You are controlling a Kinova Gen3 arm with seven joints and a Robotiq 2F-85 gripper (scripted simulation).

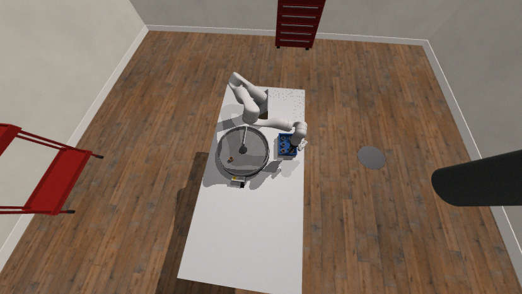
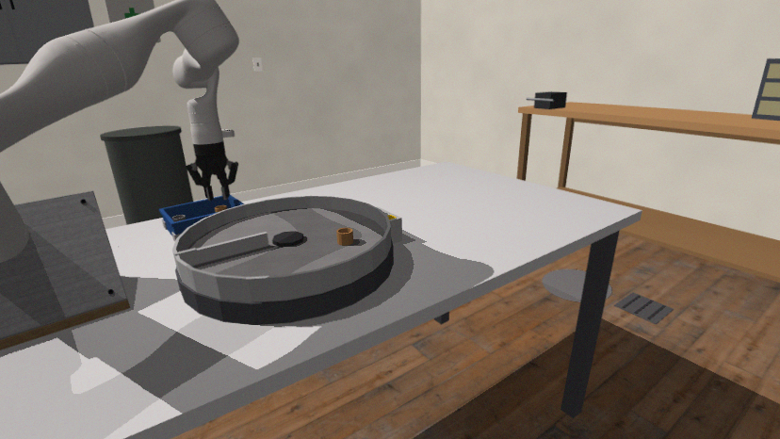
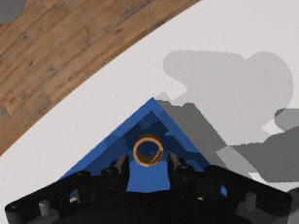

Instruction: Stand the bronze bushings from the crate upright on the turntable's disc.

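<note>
Now: the blue crate 5 cm behind my hand, 3 cm to the right of it and 5 cm below it. Round my hand: grey turntable (1 cm behind, 39 cm to the right, 2 cm below).
</note>
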